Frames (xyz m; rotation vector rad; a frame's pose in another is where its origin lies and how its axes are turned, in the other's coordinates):
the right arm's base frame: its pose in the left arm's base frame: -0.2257 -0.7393 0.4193 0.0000 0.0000 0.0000
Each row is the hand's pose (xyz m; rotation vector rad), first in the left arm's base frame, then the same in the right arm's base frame.
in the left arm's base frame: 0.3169 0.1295 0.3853 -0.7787 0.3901 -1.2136
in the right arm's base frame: 0.5426 0.8688 -0.0340 -0.7787 0.3901 -1.2136
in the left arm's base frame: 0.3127 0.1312 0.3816 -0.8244 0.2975 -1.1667
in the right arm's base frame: 0.5384 0.8705 -0.0377 -0.8244 0.2975 -1.1667
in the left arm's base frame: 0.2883 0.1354 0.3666 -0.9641 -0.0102 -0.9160
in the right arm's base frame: 0.5140 0.8747 -0.0527 -0.9641 -0.0102 -0.9160
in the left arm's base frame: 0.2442 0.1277 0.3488 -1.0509 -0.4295 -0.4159
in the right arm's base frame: 0.4699 0.8670 -0.0705 -1.0509 -0.4295 -0.4159
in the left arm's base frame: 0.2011 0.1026 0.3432 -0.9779 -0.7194 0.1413
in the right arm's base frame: 0.4268 0.8419 -0.0761 -0.9779 -0.7194 0.1413
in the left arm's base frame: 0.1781 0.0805 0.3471 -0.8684 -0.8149 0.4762
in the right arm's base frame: 0.4038 0.8198 -0.0722 -0.8684 -0.8149 0.4762
